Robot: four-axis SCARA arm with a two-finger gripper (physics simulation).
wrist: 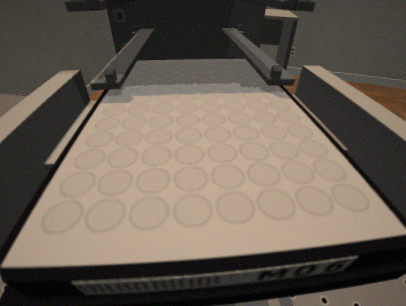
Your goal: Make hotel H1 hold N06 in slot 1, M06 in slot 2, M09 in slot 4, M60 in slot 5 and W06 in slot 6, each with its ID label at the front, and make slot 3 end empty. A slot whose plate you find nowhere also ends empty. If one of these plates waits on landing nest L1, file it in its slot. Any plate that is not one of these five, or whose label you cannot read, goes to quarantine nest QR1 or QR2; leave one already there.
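Plate M06 (190,165) is pale with rows of round wells and a black rim. Its barcode label (215,277), reading M06, is on the near edge, facing the camera. My gripper (195,86) is shut on this plate, with one finger along each long side. The plate looks level. Its far end is in shadow between two grey ledges of the hotel (127,56) (255,55), which overlap the view of its far side edges. Whether the plate touches a support below is hidden. Other plates and the nests do not show.
Higher ledge ends (86,5) (295,5) show at the top left and top right. A dark panel (175,35) stands behind, with a small mark like a 3 at its upper left. A pale-topped table (281,13) stands at the back right.
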